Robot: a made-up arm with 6 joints.
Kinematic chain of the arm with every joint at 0, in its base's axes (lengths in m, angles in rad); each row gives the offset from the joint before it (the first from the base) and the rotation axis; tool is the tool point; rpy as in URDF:
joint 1: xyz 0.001 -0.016 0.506 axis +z
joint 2: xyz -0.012 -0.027 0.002 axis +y
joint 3: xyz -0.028 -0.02 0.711 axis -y
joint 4: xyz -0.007 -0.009 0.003 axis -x
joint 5: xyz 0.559 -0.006 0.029 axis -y
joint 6: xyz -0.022 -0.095 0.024 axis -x
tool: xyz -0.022 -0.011 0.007 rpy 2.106 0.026 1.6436
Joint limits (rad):
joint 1: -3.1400..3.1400
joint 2: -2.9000..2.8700
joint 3: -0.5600..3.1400
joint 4: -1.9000..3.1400
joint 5: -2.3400..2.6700
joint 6: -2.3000..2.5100
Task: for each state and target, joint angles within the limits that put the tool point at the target. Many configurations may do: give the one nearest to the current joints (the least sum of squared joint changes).
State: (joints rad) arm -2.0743 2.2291 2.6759 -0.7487 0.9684 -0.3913
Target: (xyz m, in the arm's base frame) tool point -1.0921 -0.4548 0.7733
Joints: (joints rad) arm -2.6476 1.5434 2.1340 -0.8056 1.2333 -0.4859
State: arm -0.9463 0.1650 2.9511 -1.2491 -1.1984 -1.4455
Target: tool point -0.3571 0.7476 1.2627
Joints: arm -1.3185 -0.3450 2.7770 -1.3186 -1.2567 -1.4319
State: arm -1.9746 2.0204 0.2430 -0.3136 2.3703 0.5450
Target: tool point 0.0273 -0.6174 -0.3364
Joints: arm -1.2809 2.0208 0.4548 -0.3526 2.3961 0.5570
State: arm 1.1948 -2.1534 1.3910 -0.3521 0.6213 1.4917
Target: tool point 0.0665 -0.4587 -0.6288
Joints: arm 1.3586 -2.7499 1.6132 -0.3040 0.5563 1.4944
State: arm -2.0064 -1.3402 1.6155 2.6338 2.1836 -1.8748
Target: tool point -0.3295 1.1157 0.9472
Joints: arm -1.2664 -0.9761 1.9245 2.5768 2.0276 -1.8702
